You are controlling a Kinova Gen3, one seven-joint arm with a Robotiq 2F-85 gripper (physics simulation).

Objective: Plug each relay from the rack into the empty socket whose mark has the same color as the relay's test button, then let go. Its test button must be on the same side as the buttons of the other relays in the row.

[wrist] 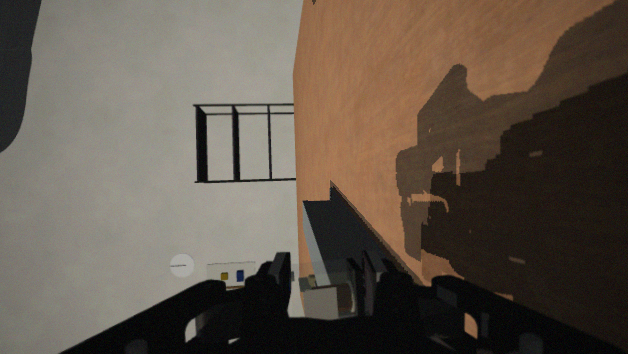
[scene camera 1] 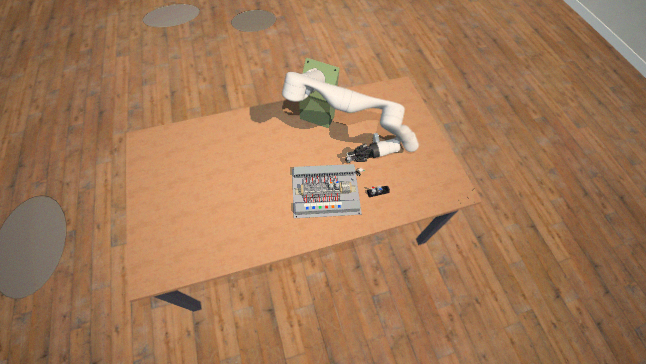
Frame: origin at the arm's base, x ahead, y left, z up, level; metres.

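Seen in the pictures: gripper, fingertip midpoint: point(wrist: 326, 269) point(scene camera 1: 347, 157); arm's base, origin of the base link: point(scene camera 1: 316, 79).
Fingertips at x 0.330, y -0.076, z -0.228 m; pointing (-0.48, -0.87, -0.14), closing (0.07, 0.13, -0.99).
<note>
Pixels of each thing's top centre, then the offset from my fingertips to it. "*": a spot on its surface instead. Level surfaces: height alone.
- relay, middle of its top: point(wrist: 286, 295) 0.002 m right, 0.012 m ahead, 0.022 m up
- grey socket panel, surface spot: point(scene camera 1: 357, 205) * 0.142 m right, 0.220 m ahead, 0.010 m down
- black rack, surface spot: point(scene camera 1: 386, 190) * 0.042 m left, 0.246 m ahead, 0.051 m down
- panel's raised grey rear duct, surface spot: point(wrist: 340, 230) * 0.139 m right, 0.061 m back, 0.039 m down
- dark object, middle of its top: point(scene camera 1: 360, 170) 0.013 m left, 0.088 m ahead, 0.029 m down
- table's, its level: 0.053 m down
My gripper point(scene camera 1: 348, 158) point(wrist: 326, 269) is shut on a relay point(wrist: 321, 302), a pale, partly clear block low between the fingers in the wrist view. The gripper lies nearly level, above the table behind the socket panel. The held relay's test button colour cannot be made out. The grey socket panel point(scene camera 1: 357, 205) has a row of sockets and relays point(scene camera 1: 320, 188) across its middle, with several coloured marks point(scene camera 1: 326, 206) along its front strip. The black rack point(scene camera 1: 386, 190) stands right of the panel and holds small parts with red and blue spots. Single sockets are too small to tell apart.
The panel's raised grey rear duct point(scene camera 1: 322, 170) point(wrist: 340, 230) is the side nearest the gripper. A small white and dark object point(scene camera 1: 359, 171) is at its right rear corner. The green arm base point(scene camera 1: 317, 107) stands at the table's point(scene camera 1: 200, 200) back edge.
</note>
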